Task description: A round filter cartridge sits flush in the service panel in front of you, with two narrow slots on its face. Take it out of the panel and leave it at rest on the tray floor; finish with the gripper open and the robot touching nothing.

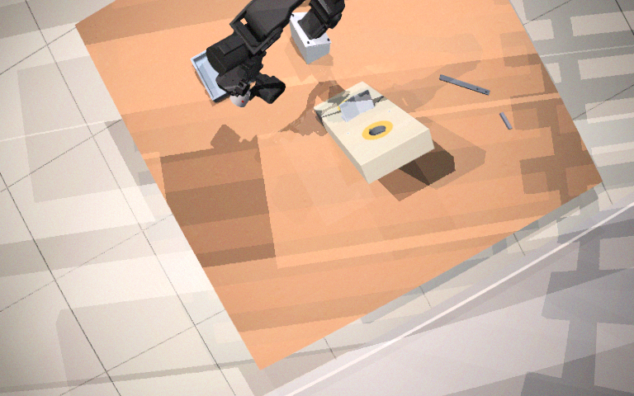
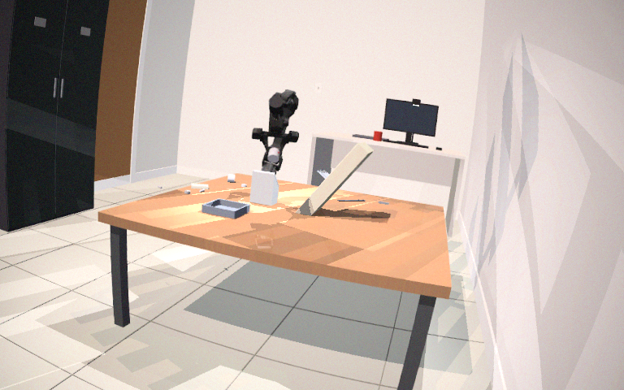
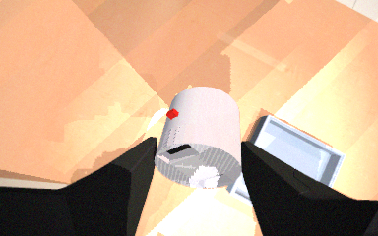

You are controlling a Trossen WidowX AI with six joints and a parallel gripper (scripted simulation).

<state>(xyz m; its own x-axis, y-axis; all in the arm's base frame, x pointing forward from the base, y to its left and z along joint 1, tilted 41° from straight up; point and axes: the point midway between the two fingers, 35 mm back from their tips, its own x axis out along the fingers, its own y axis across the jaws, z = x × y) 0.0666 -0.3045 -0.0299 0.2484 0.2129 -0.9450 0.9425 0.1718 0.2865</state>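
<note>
Now: the grey tray 25 cm below my gripper tip, 18 cm behind it and 1 cm to the right of it. The rest, counted from my gripper tip: white filter cartridge: right at my gripper tip; cream service panel: 24 cm ahead, 23 cm to the left, 9 cm below.
</note>
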